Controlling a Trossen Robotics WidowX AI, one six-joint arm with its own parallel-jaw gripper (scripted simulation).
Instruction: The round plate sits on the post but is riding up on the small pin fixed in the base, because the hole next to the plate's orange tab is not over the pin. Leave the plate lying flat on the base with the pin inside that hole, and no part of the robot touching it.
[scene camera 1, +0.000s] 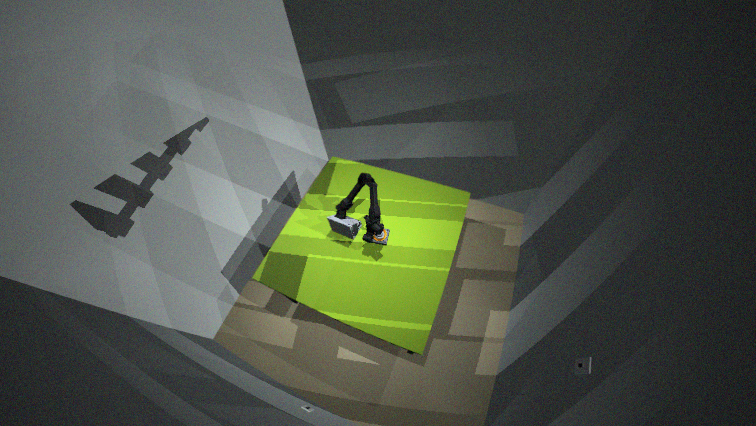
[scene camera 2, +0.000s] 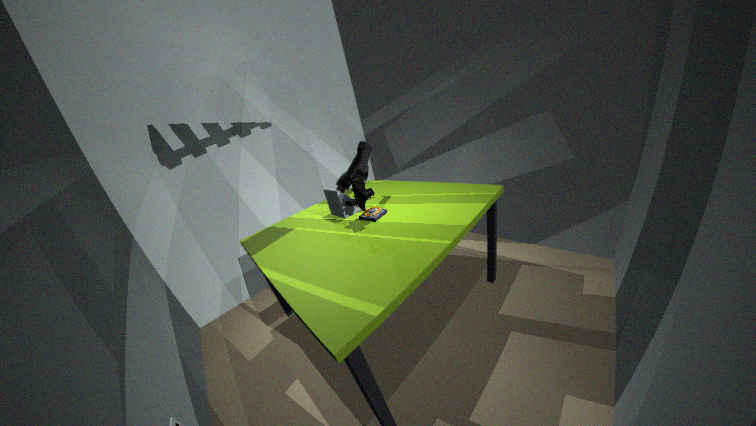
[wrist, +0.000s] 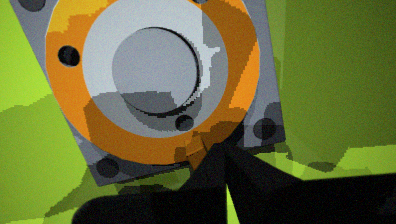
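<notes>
You'd see my gripper here (wrist: 221, 150), and there's a round plate (wrist: 227, 50) as well as a square grey base (wrist: 155, 70).
</notes>
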